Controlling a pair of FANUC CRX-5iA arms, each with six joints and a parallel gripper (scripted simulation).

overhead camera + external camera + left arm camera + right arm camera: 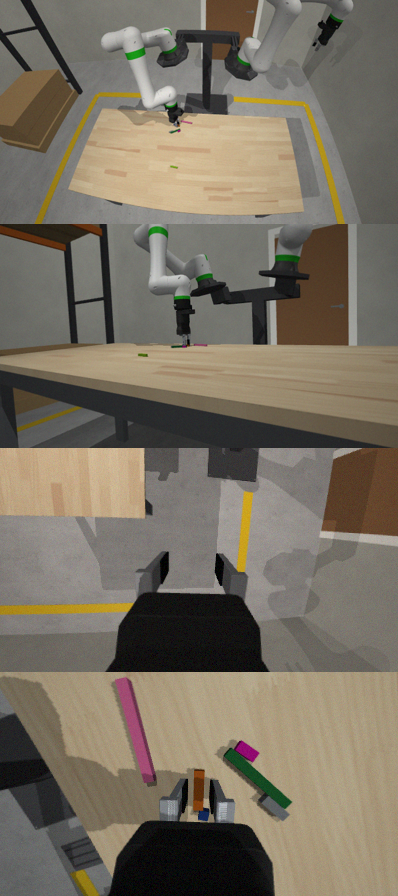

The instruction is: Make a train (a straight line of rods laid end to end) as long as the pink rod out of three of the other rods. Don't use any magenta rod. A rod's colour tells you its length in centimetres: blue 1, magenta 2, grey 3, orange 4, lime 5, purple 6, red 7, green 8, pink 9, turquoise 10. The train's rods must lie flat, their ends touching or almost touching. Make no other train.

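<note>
Now: right hand 20 mm above the orange rod. Also, from my right hand: green rod (60 mm ahead, 20 mm below); magenta rod (50 mm ahead, 30 mm to the left, 20 mm below); blue rod (30 mm to the right, 20 mm below).
</note>
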